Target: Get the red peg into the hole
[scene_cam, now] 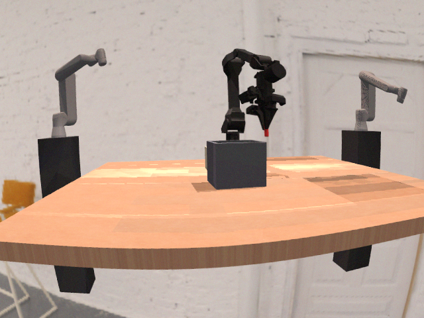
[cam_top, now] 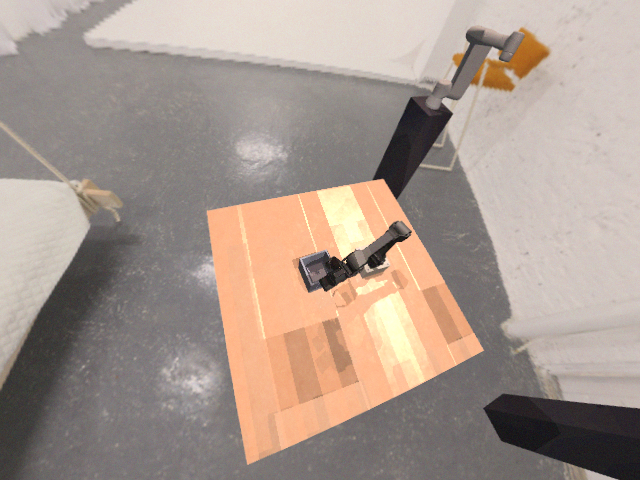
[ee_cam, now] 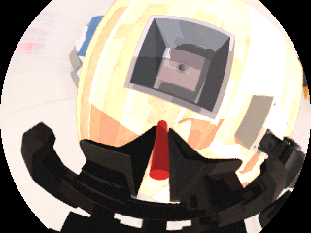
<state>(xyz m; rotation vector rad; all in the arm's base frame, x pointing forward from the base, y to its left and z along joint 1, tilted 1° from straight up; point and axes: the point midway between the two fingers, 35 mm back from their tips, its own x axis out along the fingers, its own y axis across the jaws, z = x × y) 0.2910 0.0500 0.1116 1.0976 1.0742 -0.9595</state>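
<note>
My gripper tip is now 13 cm above the plate, 11 cm to the left of it and 1 cm short of it. Round my gripper tip: red peg: 2 cm above.
</note>
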